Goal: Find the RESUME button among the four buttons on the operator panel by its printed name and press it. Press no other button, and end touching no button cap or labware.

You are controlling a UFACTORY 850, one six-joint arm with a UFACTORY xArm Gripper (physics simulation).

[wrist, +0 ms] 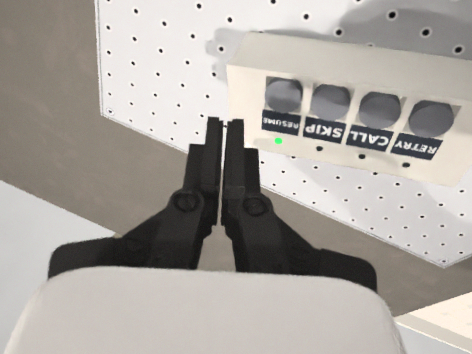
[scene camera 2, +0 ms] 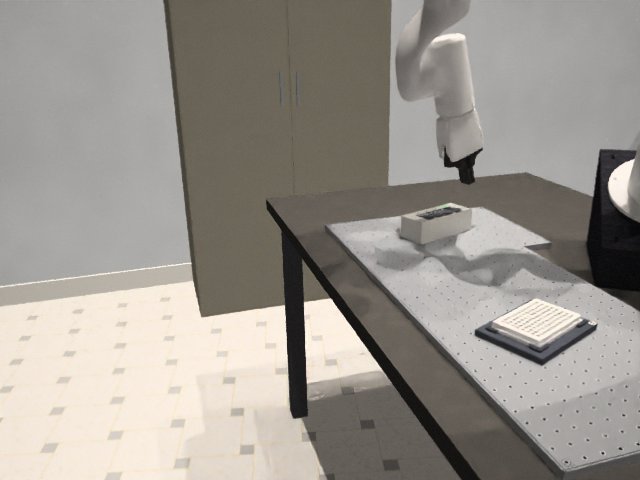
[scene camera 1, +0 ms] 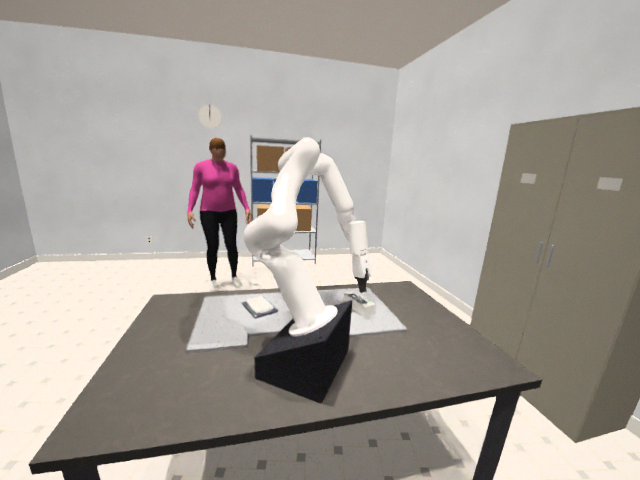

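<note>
The cream operator panel [scene camera 1: 366, 308] [scene camera 2: 436, 227] [wrist: 350, 65] sits on the perforated board. In the wrist view its four grey round caps stand in a row: the RESUME button [wrist: 284, 95] at the left end, then the SKIP button [wrist: 330, 102], the CALL button [wrist: 380, 109] and the RETRY button [wrist: 431, 118]. A green light [wrist: 278, 141] glows below the RESUME label; the small lights by the other labels are dark. My gripper [scene camera 1: 362, 290] [scene camera 2: 467, 181] [wrist: 223, 140] is shut and empty. It hangs above the panel, apart from it, and touches no cap.
A white labware plate [scene camera 1: 260, 304] [scene camera 2: 537, 321] sits in a dark holder [scene camera 2: 541, 355] on the perforated board [scene camera 1: 219, 335] [scene camera 2: 584, 413] [wrist: 150, 65], away from the panel. The board lies on the dark table [scene camera 1: 206, 397]. A person [scene camera 1: 219, 186] stands behind the table. A cabinet [scene camera 1: 547, 217] [scene camera 2: 232, 155] stands beside it.
</note>
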